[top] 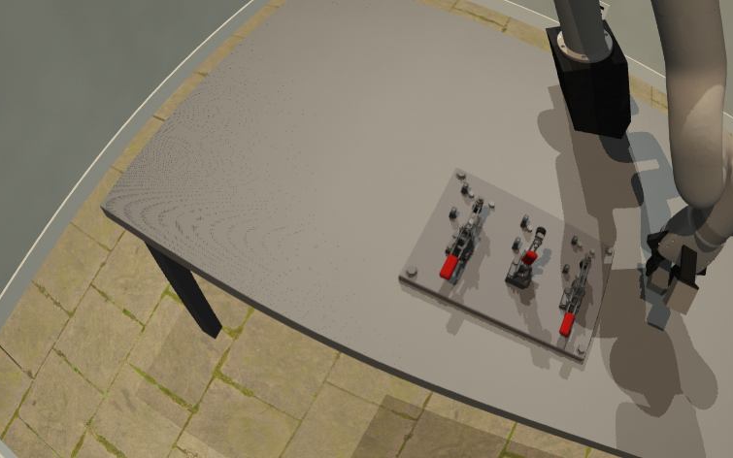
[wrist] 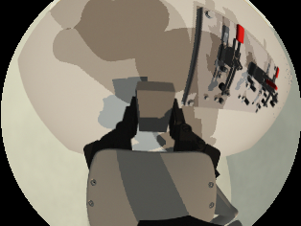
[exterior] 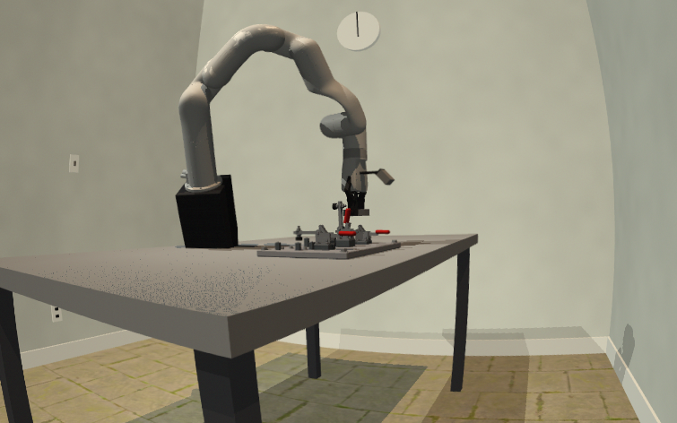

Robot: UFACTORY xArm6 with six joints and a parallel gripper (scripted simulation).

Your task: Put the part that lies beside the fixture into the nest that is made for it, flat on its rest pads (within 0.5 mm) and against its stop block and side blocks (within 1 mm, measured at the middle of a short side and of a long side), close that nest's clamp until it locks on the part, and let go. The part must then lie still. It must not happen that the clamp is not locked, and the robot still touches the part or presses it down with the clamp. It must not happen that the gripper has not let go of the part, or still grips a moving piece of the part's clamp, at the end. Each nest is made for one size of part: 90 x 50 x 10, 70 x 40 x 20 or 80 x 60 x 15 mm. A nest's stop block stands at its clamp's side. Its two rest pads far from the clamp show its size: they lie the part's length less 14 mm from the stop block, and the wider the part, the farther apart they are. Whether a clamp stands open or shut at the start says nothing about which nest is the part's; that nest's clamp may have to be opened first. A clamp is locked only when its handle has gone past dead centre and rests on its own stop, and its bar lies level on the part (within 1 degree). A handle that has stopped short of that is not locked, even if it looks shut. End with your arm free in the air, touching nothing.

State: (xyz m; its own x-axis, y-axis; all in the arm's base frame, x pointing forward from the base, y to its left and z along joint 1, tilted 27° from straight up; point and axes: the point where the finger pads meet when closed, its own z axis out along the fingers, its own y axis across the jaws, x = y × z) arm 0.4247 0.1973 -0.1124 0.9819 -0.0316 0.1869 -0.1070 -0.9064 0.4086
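Right now the fixture plate is 250 mm to the right of my hand, 100 mm below it and 20 mm ahead of it. From my hand the other things lie so: toggle clamp 370 mm to the right, 60 mm below, 40 mm ahead; then grey part 10 mm below.
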